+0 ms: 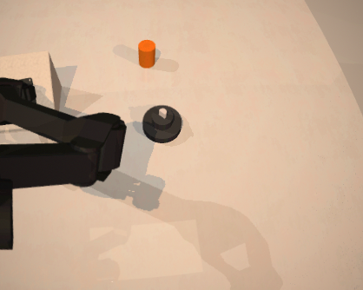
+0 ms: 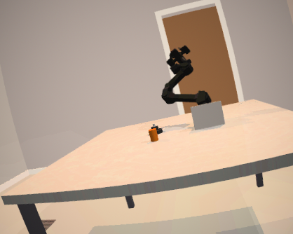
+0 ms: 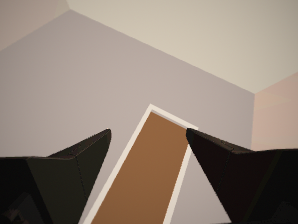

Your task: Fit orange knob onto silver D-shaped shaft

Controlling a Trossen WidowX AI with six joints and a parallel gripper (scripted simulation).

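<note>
The orange knob lies 210 mm ahead of my gripper tip, 590 mm to the left of it and 460 mm below it. Round my gripper tip: round pedestal: 220 mm ahead, 400 mm to the left, 470 mm below.
</note>
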